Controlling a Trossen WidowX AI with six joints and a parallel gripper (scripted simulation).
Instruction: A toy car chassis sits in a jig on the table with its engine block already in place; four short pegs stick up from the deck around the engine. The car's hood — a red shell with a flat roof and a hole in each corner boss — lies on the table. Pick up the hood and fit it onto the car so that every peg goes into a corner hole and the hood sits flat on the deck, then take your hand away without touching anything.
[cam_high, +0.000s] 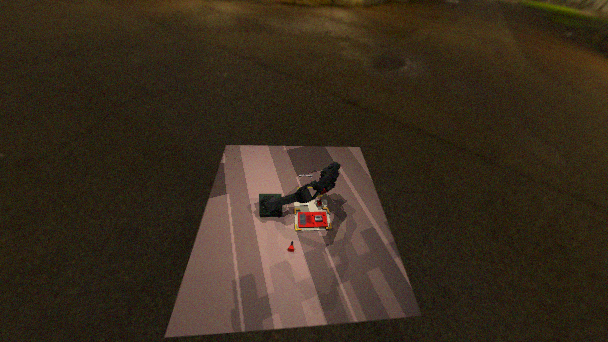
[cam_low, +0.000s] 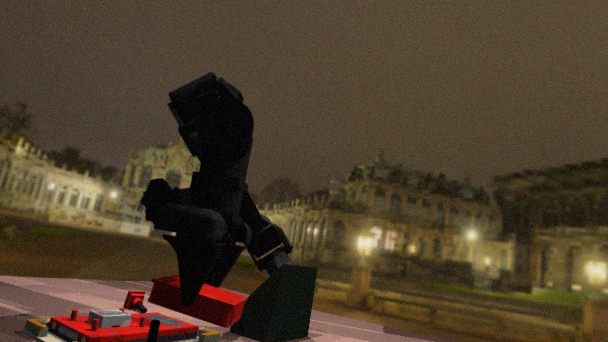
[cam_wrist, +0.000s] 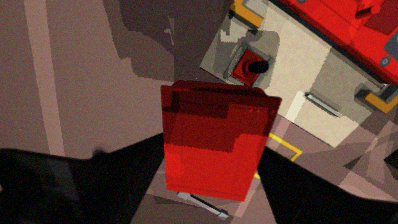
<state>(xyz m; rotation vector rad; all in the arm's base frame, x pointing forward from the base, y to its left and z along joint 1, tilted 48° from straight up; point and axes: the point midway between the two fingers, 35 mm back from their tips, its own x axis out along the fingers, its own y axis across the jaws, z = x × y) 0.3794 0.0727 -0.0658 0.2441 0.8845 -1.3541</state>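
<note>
The grey engine block is 20 cm to the right of my gripper tip, 8 cm below it and 4 cm behind it. From my gripper tip the other things lie so: small grey tool: 19 cm to the left, 10 cm below, 9 cm behind; then red hood: 1 cm above.
</note>
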